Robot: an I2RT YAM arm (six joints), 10 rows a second.
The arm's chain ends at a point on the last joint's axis. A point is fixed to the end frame.
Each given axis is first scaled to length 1.
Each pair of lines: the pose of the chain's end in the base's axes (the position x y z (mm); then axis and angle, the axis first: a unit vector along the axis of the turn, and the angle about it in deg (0 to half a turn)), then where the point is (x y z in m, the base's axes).
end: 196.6, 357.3, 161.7, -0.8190, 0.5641, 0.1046, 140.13
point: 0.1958 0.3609 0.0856
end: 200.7, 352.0, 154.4, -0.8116, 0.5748, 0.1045, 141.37
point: 0.1984 0.3545 0.0783
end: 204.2, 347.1, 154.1, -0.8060, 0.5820, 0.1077, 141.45
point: 0.2011 0.3499 0.0781
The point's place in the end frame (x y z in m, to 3 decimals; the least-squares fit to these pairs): 0.036 0.032 0.059
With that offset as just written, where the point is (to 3 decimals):
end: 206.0, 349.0, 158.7, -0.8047, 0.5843, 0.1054, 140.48
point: 0.204 0.353 0.083
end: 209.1, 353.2, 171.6, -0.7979, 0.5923, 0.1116, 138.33
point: 0.208 0.360 0.096
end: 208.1, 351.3, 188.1, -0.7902, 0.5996, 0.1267, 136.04
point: 0.206 0.362 0.113
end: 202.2, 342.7, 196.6, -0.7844, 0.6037, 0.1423, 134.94
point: 0.199 0.356 0.122
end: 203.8, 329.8, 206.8, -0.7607, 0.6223, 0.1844, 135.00
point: 0.196 0.347 0.133
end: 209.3, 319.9, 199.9, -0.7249, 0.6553, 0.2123, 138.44
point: 0.194 0.338 0.127
